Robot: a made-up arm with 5 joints.
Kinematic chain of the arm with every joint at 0, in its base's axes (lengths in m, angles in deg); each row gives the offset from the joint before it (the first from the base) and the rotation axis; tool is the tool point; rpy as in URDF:
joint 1: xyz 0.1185 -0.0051 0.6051 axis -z
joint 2: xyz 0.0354 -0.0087 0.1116 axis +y
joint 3: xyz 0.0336 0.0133 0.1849 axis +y
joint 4: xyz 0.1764 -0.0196 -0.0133 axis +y
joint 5: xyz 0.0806 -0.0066 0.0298 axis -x
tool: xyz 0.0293 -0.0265 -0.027 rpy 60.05 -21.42 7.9
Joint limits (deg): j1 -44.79..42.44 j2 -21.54..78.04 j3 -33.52..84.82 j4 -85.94..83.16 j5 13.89..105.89
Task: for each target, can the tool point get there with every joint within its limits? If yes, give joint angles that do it. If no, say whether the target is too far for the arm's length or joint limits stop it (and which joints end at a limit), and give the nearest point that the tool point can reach.
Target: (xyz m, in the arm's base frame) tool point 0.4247 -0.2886 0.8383
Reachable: yes | joints 35.69 16.12 -10.17 26.87 83.05
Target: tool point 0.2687 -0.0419 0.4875
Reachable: yes | joints -8.19 70.04 47.42 -25.92 28.73
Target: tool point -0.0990 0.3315 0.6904
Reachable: no: joint limits stop it (at a limit: joint 1, joint 2, joint 3, joint 5) | nearest point 0.0354 0.0163 0.6850 | short by 0.343 m
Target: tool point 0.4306 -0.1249 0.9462
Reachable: yes | joints 11.33 13.74 -4.00 -67.75 21.54
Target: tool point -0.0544 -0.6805 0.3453
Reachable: no: too far | nearest point 0.3008 -0.2523 0.4415 | short by 0.565 m
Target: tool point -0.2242 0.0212 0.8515
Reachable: no: joint limits stop it (at a limit: joint 1, joint 2, joint 3) | nearest point 0.0409 -0.0067 0.7390 | short by 0.289 m
